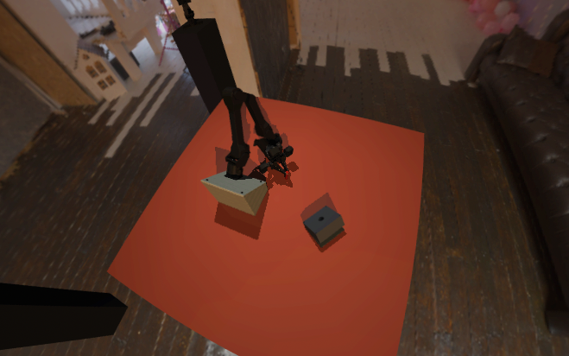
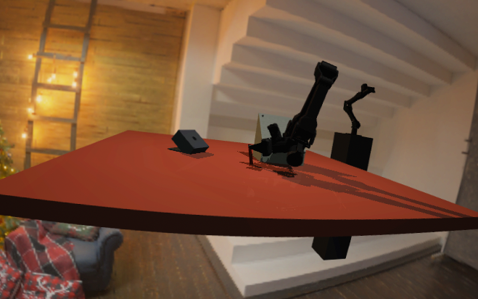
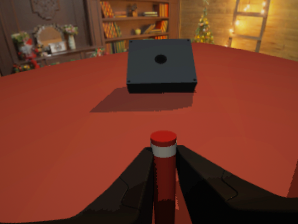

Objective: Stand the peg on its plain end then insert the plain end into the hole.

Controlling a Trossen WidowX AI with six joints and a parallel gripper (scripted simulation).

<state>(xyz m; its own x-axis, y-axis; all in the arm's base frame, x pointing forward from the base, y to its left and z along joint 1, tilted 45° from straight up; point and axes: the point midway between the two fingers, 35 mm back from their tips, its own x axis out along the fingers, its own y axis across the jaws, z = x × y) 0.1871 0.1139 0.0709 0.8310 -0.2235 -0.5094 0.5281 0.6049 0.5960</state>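
Right now my gripper tip is 1 cm above the red peg. Round my gripper tip: dark sloped panel: 22 cm ahead, 17 cm to the right, 3 cm below.
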